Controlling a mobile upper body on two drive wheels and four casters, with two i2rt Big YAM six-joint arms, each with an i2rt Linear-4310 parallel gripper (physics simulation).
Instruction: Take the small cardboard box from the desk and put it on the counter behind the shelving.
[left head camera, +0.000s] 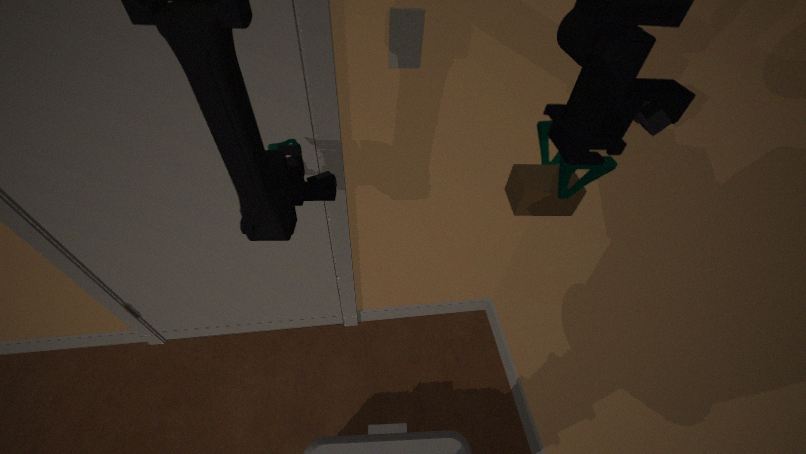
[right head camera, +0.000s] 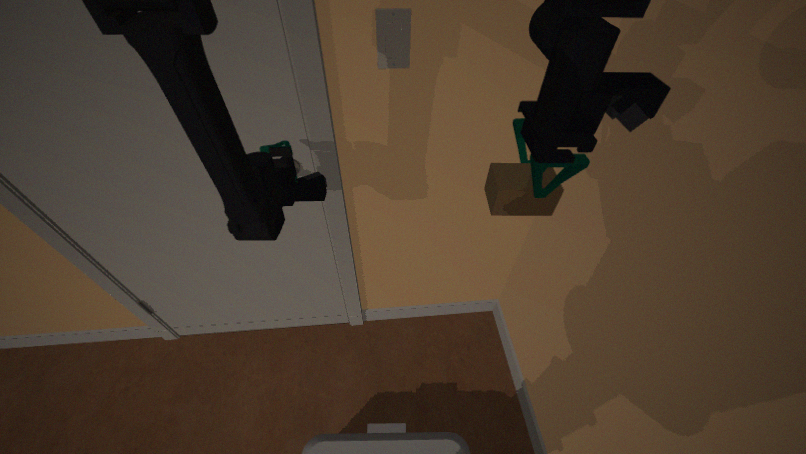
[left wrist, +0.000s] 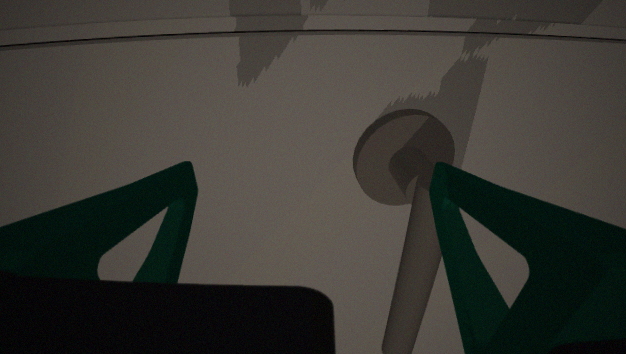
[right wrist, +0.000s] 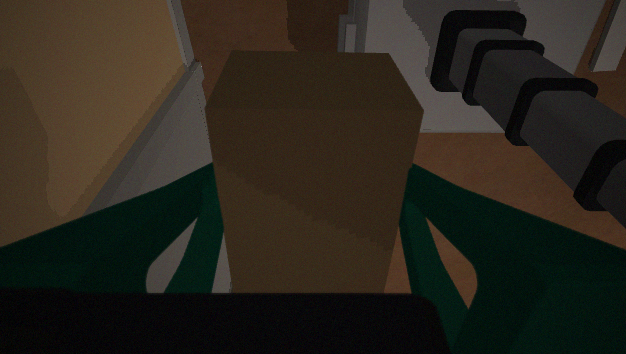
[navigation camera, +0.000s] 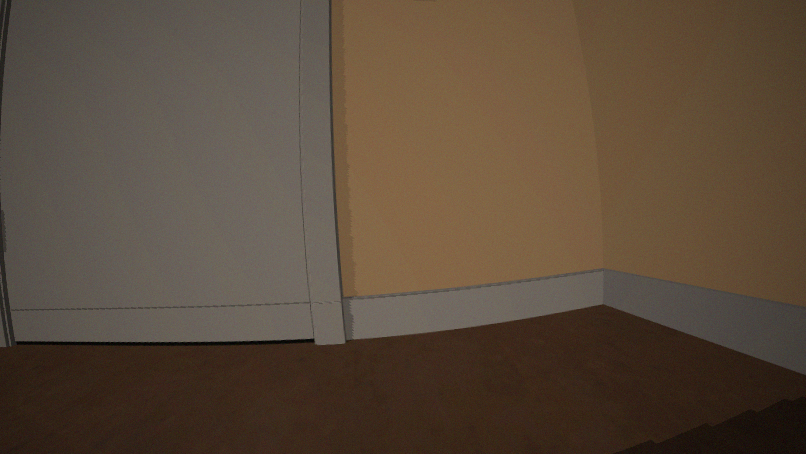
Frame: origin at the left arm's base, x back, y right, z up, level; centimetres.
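Seen in the pictures: left gripper, between the fingertips: (left head camera: 295, 157) (right head camera: 289, 158) (left wrist: 313, 176); right gripper, between the fingertips: (left head camera: 554, 184) (right head camera: 532, 183) (right wrist: 311, 175).
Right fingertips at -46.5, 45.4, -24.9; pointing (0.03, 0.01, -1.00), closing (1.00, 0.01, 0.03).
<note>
Offsets run from my right fingertips to a thing's top centre, as dx, dy, dz. "pt": to the spot under its first point.
The small cardboard box @[+0.0, -1.3, +1.3] (left head camera: 527, 190) (right head camera: 507, 191) (right wrist: 315, 175) is a plain brown block held up in the air, in front of the tan wall. My right gripper (left head camera: 553, 179) (right head camera: 531, 179) (right wrist: 311, 175) is shut on it, with a green finger against each side. My left gripper (left wrist: 313, 176) is open with nothing between its fingers and faces the door. In the left wrist view, the door's lever handle @[pt -29.4, -51.2, -23.2] (left wrist: 415, 280) runs down beside the right-hand finger and is partly covered by it; I cannot tell whether they touch. The desk, shelving and counter do not show.
A grey door (left head camera: 169, 225) (right head camera: 186, 253) (navigation camera: 157, 169) stands ahead at the left. Tan walls (left head camera: 428, 253) (navigation camera: 468, 146) meet in a corner at the right, above a pale baseboard (navigation camera: 479, 307). A grey wall plate @[-38.4, -20.2, +11.6] (left head camera: 406, 36) (right head camera: 393, 36) is beside the door frame.
</note>
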